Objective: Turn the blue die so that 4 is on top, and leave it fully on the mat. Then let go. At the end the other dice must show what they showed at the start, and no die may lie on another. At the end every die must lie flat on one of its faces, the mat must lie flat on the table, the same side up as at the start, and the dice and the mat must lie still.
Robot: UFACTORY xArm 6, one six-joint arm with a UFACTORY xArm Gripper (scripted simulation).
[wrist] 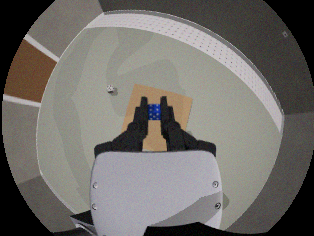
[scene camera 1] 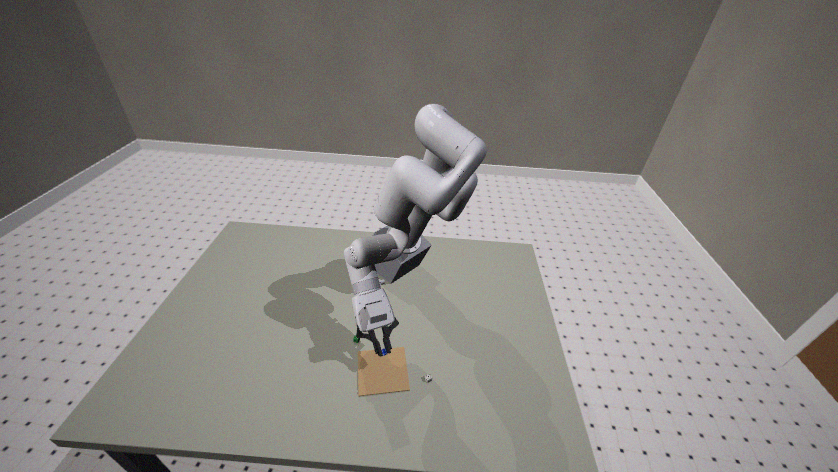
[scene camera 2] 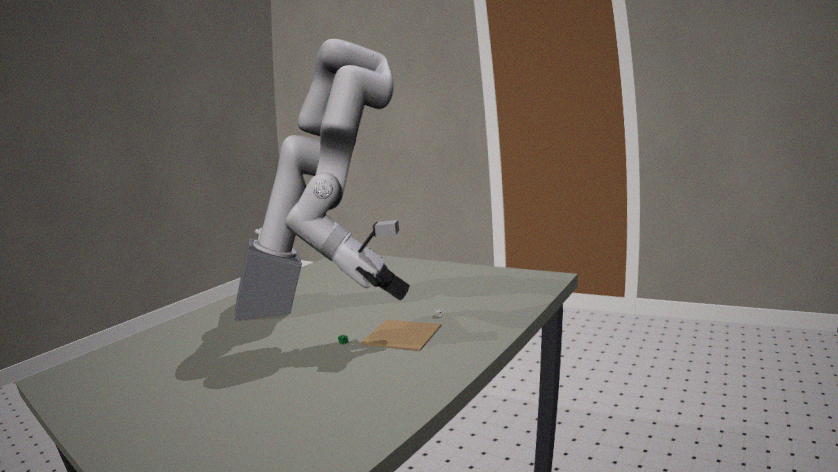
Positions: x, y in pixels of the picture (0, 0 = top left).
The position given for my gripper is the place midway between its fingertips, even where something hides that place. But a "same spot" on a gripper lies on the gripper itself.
My gripper shows in the wrist view, in scene camera 1 (384, 354) and in scene camera 2. A tan mat shows in the wrist view, in scene camera 1 and in scene camera 2 (406, 335). One and the same spot on my gripper: (scene camera 2: 391, 283) is (wrist: 174, 120). One and the same spot on the tan mat: (wrist: 181, 104) is (scene camera 1: 366, 387).
